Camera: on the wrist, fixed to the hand. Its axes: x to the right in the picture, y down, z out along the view.
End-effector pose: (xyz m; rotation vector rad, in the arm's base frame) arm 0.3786 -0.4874 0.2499 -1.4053 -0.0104 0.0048
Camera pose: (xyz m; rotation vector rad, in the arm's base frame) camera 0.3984 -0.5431 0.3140 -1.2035 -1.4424 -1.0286
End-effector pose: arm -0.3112 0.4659 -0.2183 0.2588 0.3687 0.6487
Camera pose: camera -0.2762 0.4280 -0.2886 -0.1010 0.0579 -0.9137
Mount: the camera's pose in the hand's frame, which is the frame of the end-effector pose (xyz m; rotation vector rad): 0.0196 -0.0723 -0.0446 -0.1565 -0.3925 -1.5727
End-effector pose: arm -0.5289 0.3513 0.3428 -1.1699 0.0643 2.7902
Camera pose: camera -0.5021 0.4211 0.2979 -0.2769 -0.7480 1.4929
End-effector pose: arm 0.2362 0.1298 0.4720 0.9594 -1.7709 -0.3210
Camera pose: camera 0.3057 0.0788 0.4589 2.0945 -0.8803 -1.6586
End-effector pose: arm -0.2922 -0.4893 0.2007 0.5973 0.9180 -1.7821
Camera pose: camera -0.3673 -0.4490 0.1824 0.7771 -1.1832 2.6012
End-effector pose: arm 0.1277 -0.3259 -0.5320 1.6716 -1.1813 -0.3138
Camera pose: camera 0.2072 -0.3161 -0.5663 2.1079 0.1948 -1.6687
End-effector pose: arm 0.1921 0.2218 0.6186 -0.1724 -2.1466 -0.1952
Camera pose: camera 0.2033 0.1429 0.6540 1.5301 -2.1405 -1.2763
